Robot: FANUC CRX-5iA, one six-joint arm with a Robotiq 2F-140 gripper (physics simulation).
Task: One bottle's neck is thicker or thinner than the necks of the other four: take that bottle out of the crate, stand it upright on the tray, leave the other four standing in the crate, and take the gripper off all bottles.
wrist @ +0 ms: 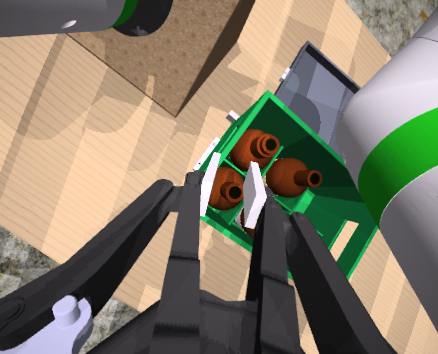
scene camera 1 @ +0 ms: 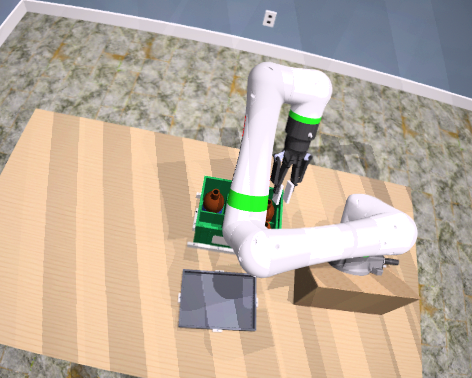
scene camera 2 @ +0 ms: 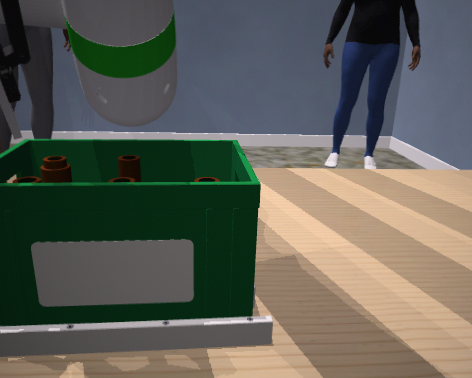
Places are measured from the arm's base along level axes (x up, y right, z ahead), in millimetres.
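Where they show: gripper, between the fingertips: (wrist: 232, 170) (scene camera 1: 280, 201); arm's base, origin of its link: (scene camera 1: 348, 265).
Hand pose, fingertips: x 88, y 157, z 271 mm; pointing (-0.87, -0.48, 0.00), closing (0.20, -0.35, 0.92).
Each offset is from my fingertips to the top centre of the thing. "pt": to the spot under its first point.
The green crate {dy -25, dx -31, dz +121 mm} (scene camera 1: 205, 234) (scene camera 2: 150, 217) (wrist: 320, 137) holds brown bottles. A bottle {dy -69, dx -43, dz +35 mm} (scene camera 2: 55, 174) (wrist: 248, 149) in the corner compartment nearest the base and tray has a thick, stepped neck. The other necks in view look straight and thinner: bottle {dy -72, dx -43, dz +121 mm} (scene camera 2: 129, 170) (wrist: 287, 177), bottle {dy +14, dx -43, dz +30 mm} (scene camera 2: 27, 180) (wrist: 224, 190), bottle {dy +19, dx -43, dz +124 mm} (scene camera 2: 122, 180) (wrist: 246, 223) and bottle {dy +21, dx -43, dz +210 mm} (scene camera 1: 214, 202) (scene camera 2: 206, 180). My finger hides most of the fourth and all of the last in the wrist view. My gripper (scene camera 1: 283, 194) (wrist: 232, 170) is empty, its fingers partly closed with a narrow gap, above the crate's right end. The dark tray {pt dy -318, dx -201, dz +148 mm} (scene camera 1: 217, 305) (wrist: 305, 92) is bare.
My upper arm (scene camera 1: 257, 145) crosses over the crate and hides its middle in scene camera 1. The wooden base block (scene camera 1: 355, 295) (wrist: 165, 55) stands to the right of the tray. White rails (scene camera 1: 215, 247) (scene camera 2: 135, 335) lie along the crate's foot.
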